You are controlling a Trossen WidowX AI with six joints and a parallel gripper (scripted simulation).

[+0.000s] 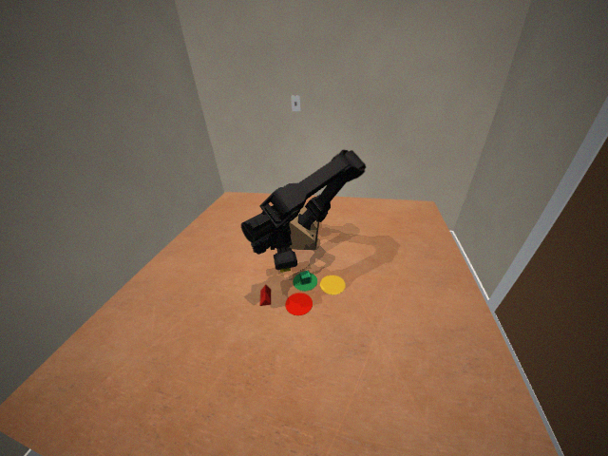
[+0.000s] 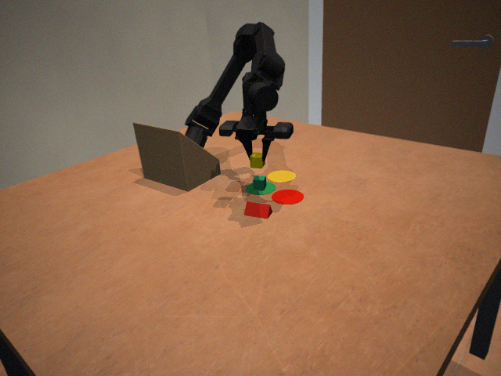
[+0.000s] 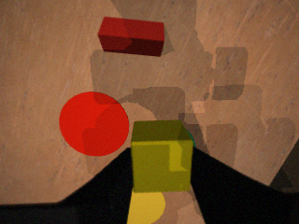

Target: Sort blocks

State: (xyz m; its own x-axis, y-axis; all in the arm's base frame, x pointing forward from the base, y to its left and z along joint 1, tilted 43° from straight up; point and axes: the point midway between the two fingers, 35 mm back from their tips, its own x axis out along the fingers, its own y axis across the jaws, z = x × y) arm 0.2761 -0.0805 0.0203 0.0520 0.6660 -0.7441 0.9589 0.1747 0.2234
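Now: the yellow circle 160 mm to the left of my hand, 150 mm below it and 20 mm behind it. From my hand the other things lie so: yellow cube (30 mm below); green block (140 mm below, 60 mm to the left, 40 mm behind); red block (140 mm below, 70 mm to the right, 40 mm ahead).
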